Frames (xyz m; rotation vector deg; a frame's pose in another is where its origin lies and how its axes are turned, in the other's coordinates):
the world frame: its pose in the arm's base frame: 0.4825 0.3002 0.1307 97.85 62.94 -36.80
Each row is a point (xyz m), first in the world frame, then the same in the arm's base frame.
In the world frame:
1: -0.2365 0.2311 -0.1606
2: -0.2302 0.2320 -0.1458
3: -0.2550 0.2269 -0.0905
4: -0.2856 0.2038 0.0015
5: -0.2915 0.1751 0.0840
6: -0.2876 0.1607 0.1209
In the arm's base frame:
1: 0.5698 0.3299 0.4866
2: 0.5744 0.3186 0.4761
3: 0.5624 0.2591 0.4722
4: 0.5341 0.1660 0.4507
5: 0.5115 0.0916 0.4106
6: 0.5029 0.0609 0.3866

